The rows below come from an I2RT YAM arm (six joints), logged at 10 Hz.
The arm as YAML. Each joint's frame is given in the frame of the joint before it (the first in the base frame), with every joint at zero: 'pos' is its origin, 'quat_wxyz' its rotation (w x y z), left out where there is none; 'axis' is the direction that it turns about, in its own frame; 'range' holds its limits. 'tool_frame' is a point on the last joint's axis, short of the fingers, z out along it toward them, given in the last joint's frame.
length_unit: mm
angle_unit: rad
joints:
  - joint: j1
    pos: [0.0, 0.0, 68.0]
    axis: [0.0, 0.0, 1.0]
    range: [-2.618, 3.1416]
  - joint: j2
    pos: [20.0, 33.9, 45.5]
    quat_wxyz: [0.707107, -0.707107, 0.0, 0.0]
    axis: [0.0, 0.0, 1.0]
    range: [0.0, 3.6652]
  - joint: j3
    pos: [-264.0, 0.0, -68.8]
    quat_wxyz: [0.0, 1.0, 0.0, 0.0]
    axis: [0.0, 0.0, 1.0]
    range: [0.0, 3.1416]
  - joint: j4
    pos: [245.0, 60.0, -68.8]
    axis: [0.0, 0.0, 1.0]
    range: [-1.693, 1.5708]
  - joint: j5
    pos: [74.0, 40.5, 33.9]
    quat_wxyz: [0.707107, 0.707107, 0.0, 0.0]
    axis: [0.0, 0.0, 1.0]
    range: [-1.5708, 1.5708]
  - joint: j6
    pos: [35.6, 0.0, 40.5]
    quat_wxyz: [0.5, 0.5, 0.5, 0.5]
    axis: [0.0, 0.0, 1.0]
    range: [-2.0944, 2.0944]
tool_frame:
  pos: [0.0, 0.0, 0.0]
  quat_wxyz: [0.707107, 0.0, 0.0, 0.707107]
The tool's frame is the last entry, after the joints.
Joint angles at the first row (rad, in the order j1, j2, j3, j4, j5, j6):
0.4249, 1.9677, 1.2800, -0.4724, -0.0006, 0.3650
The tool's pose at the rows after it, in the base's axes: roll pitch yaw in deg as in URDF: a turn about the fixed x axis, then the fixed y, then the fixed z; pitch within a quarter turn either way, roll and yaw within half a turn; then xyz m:
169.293, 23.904, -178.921, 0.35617, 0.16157, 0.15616
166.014, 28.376, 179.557, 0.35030, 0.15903, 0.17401
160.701, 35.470, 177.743, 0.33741, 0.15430, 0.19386
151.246, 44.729, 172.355, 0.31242, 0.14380, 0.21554
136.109, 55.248, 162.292, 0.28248, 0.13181, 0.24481
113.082, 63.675, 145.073, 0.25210, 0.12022, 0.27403
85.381, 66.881, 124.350, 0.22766, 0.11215, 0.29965
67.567, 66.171, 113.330, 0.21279, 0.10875, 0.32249
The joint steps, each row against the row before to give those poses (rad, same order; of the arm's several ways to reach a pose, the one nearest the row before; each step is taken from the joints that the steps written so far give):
-0.0003, -0.0332, -0.0177, 0.0285, -0.0129, 0.0043
-0.0009, -0.0731, -0.0437, 0.0629, -0.0132, 0.0076
0.0003, -0.1100, -0.0937, 0.1292, -0.0241, -0.0038
-0.0012, -0.1648, -0.1582, 0.1966, -0.0321, 0.0128
0.0001, -0.1905, -0.1479, 0.2058, -0.0374, 0.0079
0.0005, -0.1774, -0.1133, 0.1853, -0.0500, 0.0030
-0.0005, -0.1270, -0.0602, 0.1432, -0.0803, 0.0136
-0.0003, -0.0681, 0.0027, 0.0609, -0.0908, 0.0327

